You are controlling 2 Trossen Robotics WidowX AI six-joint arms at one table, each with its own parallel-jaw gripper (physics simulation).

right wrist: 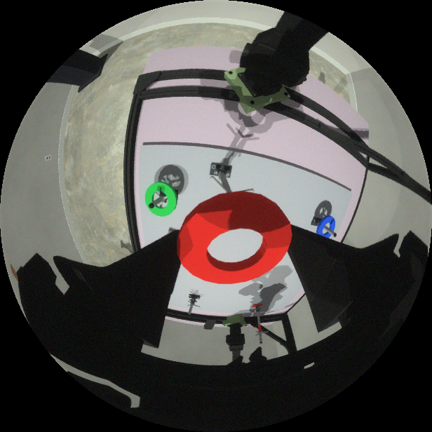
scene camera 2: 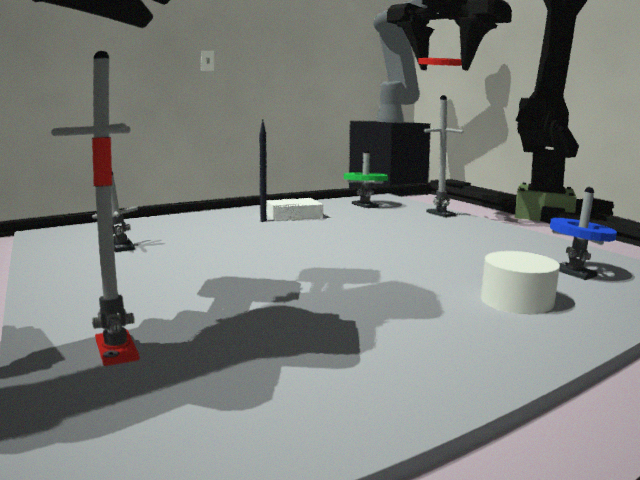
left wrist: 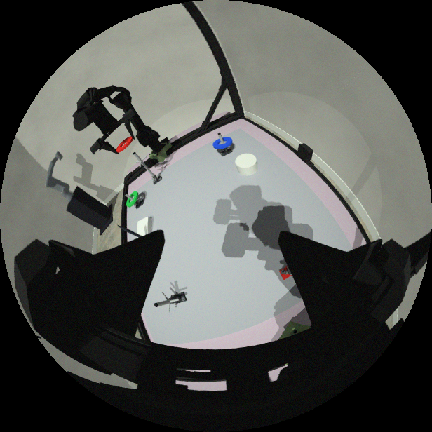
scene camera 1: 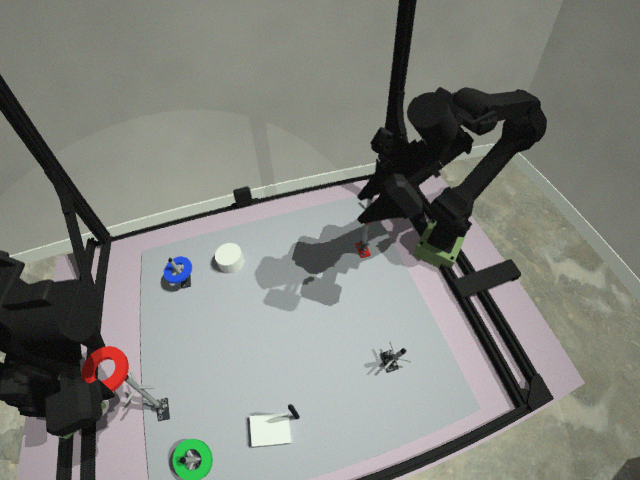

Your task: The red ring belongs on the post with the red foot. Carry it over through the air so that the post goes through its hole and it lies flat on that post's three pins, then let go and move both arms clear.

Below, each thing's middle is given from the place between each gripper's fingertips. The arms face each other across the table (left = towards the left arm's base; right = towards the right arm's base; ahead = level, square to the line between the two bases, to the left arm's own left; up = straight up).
The red ring (scene camera 1: 120, 373) is 1 cm above my right hand. The rest, counted from my right hand: white block (scene camera 1: 274, 429): 13 cm ahead, 17 cm to the left, 21 cm below.
My left gripper is now 220 mm short of the white block, 290 mm to the left of it and 220 mm above it. From my left hand the other things lie so: red ring 90 mm ahead, 460 mm to the right.
